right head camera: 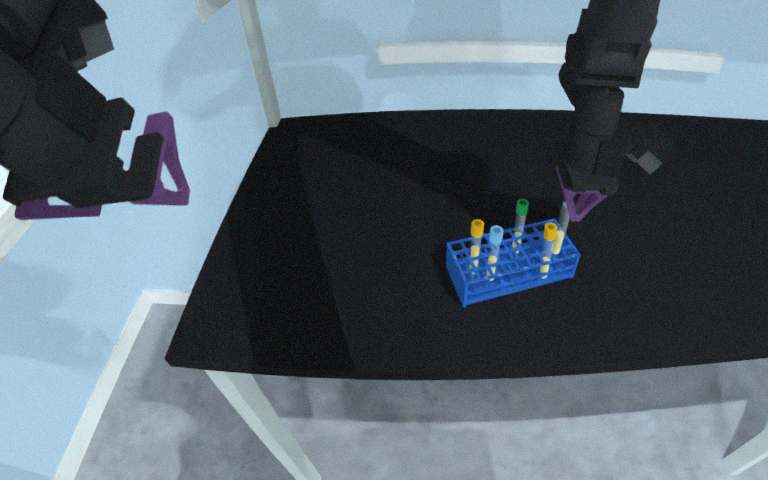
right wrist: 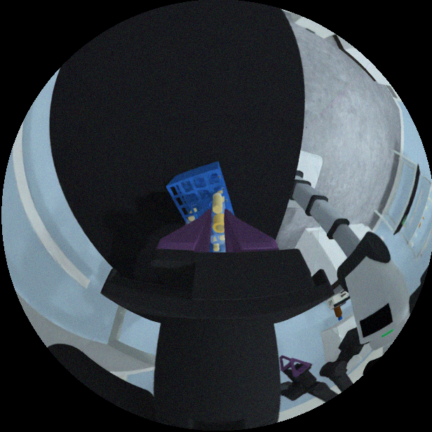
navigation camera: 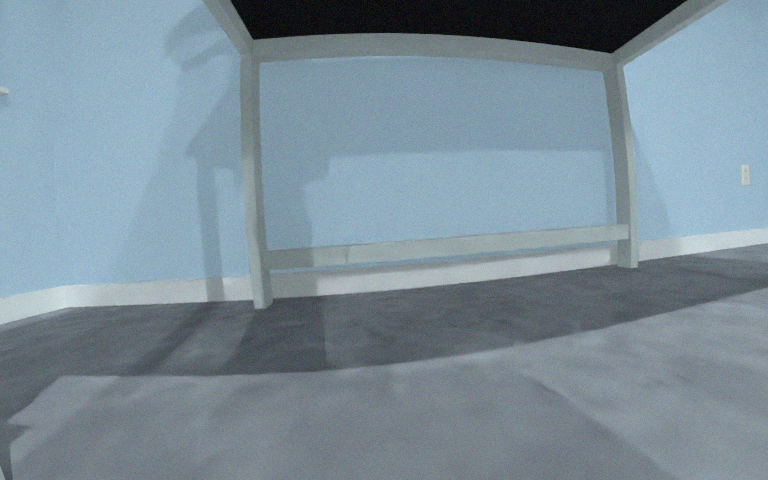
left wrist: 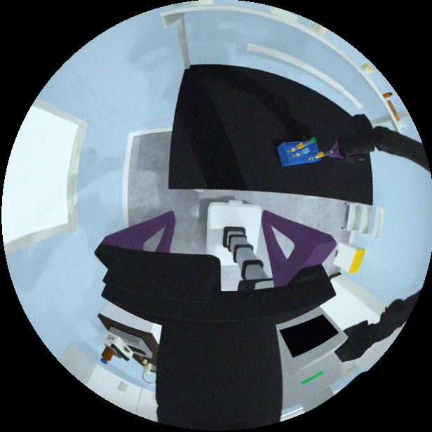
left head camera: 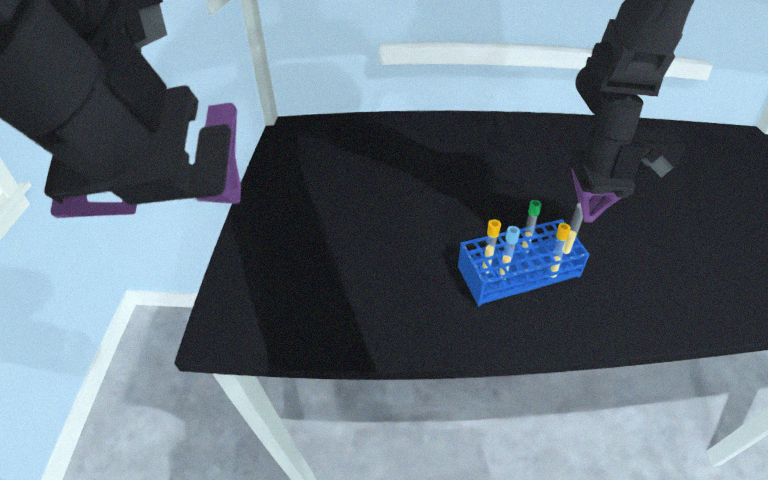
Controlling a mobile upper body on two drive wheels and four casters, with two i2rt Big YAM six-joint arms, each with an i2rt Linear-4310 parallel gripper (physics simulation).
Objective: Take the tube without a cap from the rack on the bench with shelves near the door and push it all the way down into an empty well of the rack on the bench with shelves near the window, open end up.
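Note:
The uncapped tube (left head camera: 569, 242) (right head camera: 557, 242) (right wrist: 217, 202), with pale yellow contents at its lower end, is held by my right gripper (left head camera: 589, 217) (right head camera: 575, 217) (left wrist: 331, 151) (right wrist: 217, 213), which is shut on its upper part. Its lower end overlaps the right end of the blue rack (left head camera: 470, 277) (right head camera: 456, 274) (left wrist: 292, 161) in the head views; I cannot tell whether the tip is inside a well. The rack also holds two orange-capped tubes (left head camera: 493, 228) (left head camera: 562, 231), a light-blue-capped tube (left head camera: 512, 234) and a green-capped tube (left head camera: 534, 207). My left gripper (left head camera: 186, 203) (right head camera: 143, 206) (left wrist: 218, 215) is open and empty, left of the bench.
The rack stands on the black bench top (left head camera: 396, 316) (right head camera: 396, 316). A pale post (left head camera: 260, 67) rises at the bench's back left corner. A white rail (left head camera: 481, 54) runs behind it. The bench's leg (navigation camera: 253, 181) and lower crossbar (navigation camera: 441, 246) show in the navigation view.

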